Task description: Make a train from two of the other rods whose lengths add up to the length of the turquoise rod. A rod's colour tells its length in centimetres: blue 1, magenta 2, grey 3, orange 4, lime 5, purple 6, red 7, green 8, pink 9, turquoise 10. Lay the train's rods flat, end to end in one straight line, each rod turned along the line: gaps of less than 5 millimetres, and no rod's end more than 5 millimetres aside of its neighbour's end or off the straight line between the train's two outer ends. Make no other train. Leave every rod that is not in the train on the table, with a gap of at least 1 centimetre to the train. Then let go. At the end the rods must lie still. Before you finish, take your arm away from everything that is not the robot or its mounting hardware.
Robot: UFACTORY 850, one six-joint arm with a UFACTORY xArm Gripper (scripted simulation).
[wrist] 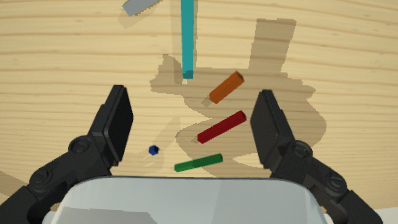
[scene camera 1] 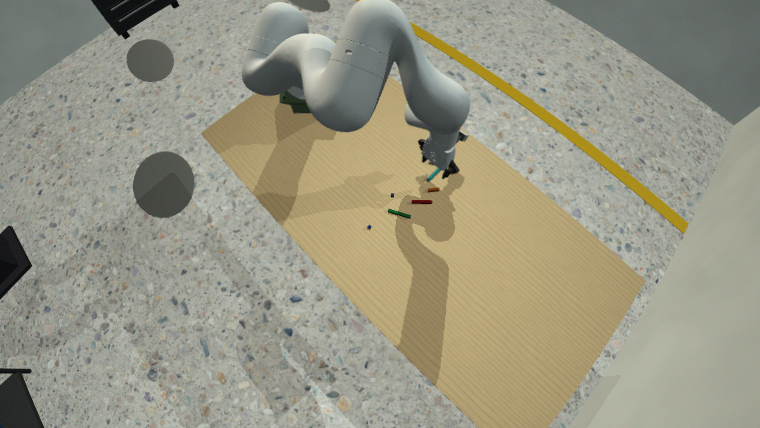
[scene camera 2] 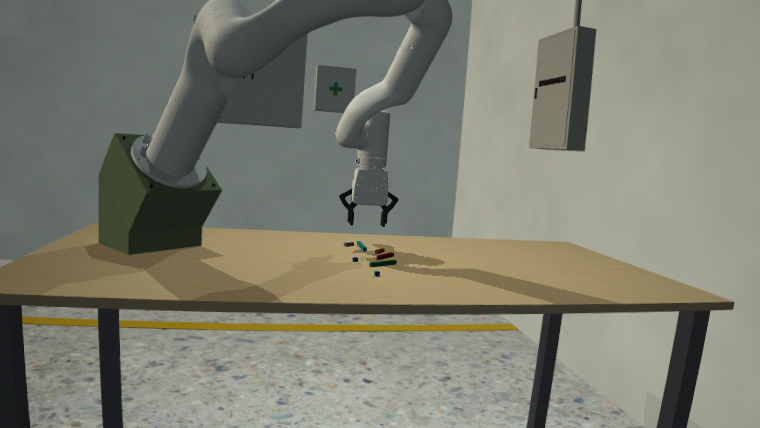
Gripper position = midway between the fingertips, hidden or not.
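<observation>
Visible: my gripper (scene camera 2: 366,225), and in the wrist view (wrist: 193,103) as well.
</observation>
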